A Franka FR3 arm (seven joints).
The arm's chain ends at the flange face. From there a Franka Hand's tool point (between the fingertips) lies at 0.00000 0.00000 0.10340 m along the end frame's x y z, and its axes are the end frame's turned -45 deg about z.
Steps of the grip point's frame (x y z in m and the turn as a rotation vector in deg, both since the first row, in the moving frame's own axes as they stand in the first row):
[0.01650, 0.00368, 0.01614, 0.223, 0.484, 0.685]
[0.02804, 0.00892, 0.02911, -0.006, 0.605, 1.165]
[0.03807, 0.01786, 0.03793, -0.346, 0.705, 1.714]
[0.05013, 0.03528, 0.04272, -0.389, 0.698, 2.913]
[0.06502, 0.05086, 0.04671, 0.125, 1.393, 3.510]
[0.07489, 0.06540, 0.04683, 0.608, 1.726, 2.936]
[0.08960, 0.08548, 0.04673, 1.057, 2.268, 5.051]
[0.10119, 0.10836, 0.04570, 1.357, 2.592, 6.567]
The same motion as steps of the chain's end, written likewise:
[0.01393, -0.00816, 0.01614, 0.500, 0.185, 0.685]
[0.02535, -0.01276, 0.02912, 0.424, 0.432, 1.165]
[0.03820, -0.01385, 0.03794, 0.254, 0.743, 1.714]
[0.05900, -0.01014, 0.04273, 0.218, 0.769, 2.913]
[0.08026, -0.00813, 0.04674, 1.073, 0.897, 3.510]
[0.09770, -0.00377, 0.04688, 1.650, 0.791, 2.936]
[0.12207, 0.00125, 0.04683, 2.351, 0.856, 5.051]
[0.14631, 0.01001, 0.04583, 2.792, 0.873, 6.567]

